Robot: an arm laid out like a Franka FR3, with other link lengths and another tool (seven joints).
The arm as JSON. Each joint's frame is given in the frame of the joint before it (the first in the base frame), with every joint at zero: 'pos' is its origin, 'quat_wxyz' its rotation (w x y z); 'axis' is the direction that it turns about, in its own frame. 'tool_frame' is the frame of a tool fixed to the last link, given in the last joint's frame.
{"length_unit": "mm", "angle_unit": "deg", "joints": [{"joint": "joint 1", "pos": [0.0, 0.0, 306.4], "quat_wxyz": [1.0, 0.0, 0.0, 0.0], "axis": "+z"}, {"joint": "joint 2", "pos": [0.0, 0.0, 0.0], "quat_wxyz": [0.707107, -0.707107, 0.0, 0.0], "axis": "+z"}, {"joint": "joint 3", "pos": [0.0, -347.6, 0.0], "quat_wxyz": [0.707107, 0.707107, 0.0, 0.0], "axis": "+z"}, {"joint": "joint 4", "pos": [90.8, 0.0, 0.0], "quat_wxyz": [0.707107, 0.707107, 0.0, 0.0], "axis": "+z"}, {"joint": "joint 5", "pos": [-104.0, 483.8, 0.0], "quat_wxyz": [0.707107, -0.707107, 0.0, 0.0], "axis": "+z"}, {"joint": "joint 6", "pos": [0.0, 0.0, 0.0], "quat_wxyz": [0.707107, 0.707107, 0.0, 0.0], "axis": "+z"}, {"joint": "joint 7", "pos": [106.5, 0.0, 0.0], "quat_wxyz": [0.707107, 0.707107, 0.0, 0.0], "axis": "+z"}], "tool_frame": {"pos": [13.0, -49.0, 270.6], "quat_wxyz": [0.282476, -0.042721, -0.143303, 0.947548]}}
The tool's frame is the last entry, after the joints.
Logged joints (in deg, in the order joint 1, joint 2, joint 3, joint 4, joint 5, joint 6, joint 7), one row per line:
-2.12, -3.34, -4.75, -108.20, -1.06, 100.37, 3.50
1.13, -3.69, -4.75, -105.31, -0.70, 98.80, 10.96
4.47, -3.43, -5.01, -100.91, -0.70, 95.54, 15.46
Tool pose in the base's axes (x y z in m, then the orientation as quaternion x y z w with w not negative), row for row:
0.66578, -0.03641, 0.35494, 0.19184, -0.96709, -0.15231, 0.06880
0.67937, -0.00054, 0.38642, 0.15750, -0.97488, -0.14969, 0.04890
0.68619, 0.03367, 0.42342, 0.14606, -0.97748, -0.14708, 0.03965
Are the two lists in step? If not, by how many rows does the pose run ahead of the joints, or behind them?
They are in step.
